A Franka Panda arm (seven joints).
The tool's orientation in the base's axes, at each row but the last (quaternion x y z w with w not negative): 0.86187 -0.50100 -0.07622 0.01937; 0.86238 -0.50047 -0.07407 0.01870; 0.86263 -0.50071 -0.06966 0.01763; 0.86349 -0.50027 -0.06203 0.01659; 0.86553 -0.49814 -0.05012 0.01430; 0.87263 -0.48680 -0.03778 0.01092; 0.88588 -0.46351 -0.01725 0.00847; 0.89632 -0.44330 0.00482 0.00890; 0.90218 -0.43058 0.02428 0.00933; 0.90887 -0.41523 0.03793 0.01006
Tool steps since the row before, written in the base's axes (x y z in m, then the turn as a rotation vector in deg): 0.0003 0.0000 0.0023 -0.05 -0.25 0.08; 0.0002 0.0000 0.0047 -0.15 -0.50 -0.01; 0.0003 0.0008 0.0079 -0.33 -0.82 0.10; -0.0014 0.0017 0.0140 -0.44 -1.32 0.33; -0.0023 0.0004 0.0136 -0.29 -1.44 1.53; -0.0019 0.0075 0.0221 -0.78 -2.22 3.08; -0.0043 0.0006 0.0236 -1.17 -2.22 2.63; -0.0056 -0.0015 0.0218 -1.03 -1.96 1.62; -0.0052 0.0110 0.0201 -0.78 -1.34 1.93; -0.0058 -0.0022 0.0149 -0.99 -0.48 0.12
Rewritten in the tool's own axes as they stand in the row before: -0.0001 0.0000 -0.0023 0.18 0.18 -0.08; -0.0004 0.0003 -0.0047 0.36 0.38 0.01; -0.0014 0.0001 -0.0078 0.54 0.70 -0.09; -0.0034 0.0016 -0.0137 0.90 1.07 -0.32; -0.0025 0.0028 -0.0133 0.99 1.09 -1.53; -0.0086 -0.0011 -0.0218 1.31 2.00 -3.05; -0.0035 0.0039 -0.0234 1.10 2.31 -2.59; -0.0018 0.0056 -0.0218 0.96 2.03 -1.58; -0.0108 -0.0030 -0.0207 0.65 1.44 -1.90; -0.0010 0.0056 -0.0151 -0.27 1.06 -0.16
